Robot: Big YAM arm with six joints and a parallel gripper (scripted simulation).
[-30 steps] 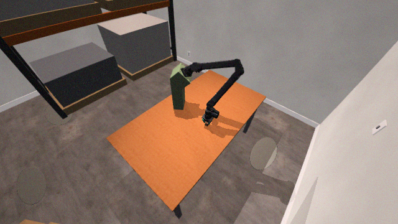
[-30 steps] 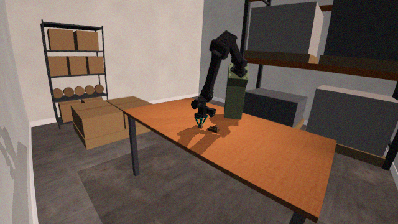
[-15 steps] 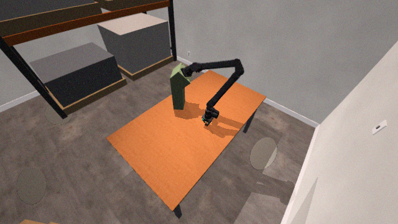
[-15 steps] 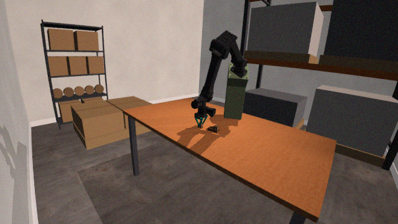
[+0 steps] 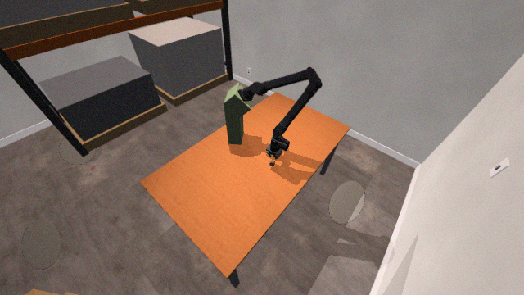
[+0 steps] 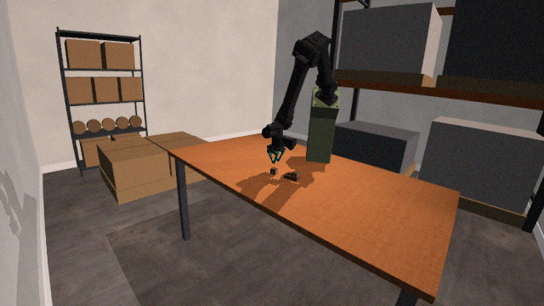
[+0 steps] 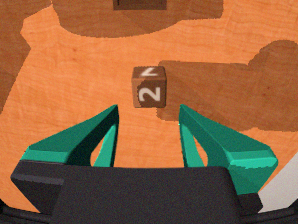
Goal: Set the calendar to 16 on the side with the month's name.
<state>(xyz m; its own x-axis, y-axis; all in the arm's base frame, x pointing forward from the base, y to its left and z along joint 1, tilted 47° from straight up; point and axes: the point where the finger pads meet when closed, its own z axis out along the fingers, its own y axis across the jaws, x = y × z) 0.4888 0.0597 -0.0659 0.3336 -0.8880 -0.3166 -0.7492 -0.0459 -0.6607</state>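
The brown calendar cube lies 1 cm to the right of my hand and 6 cm below it. The rest, counted from my hand: dark calendar tray (5 cm behind, 9 cm to the left, 7 cm below).
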